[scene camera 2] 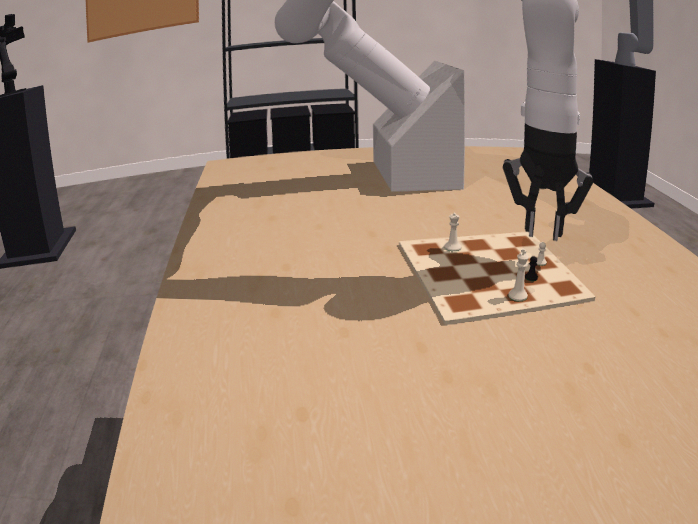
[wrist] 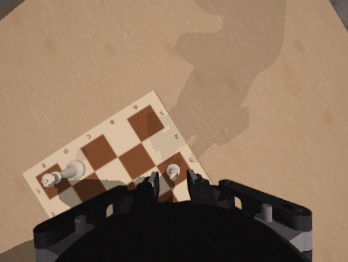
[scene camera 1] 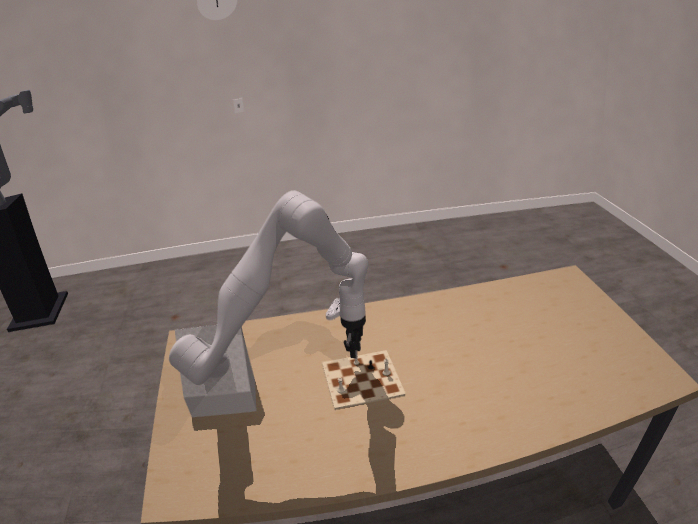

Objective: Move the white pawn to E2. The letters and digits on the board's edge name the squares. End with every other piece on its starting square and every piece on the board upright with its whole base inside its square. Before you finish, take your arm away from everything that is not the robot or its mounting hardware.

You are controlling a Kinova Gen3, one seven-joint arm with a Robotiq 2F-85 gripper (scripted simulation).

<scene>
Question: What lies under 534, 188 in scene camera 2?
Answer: My gripper.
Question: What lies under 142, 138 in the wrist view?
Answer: A chessboard.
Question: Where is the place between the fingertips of my gripper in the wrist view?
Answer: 173, 179
</scene>
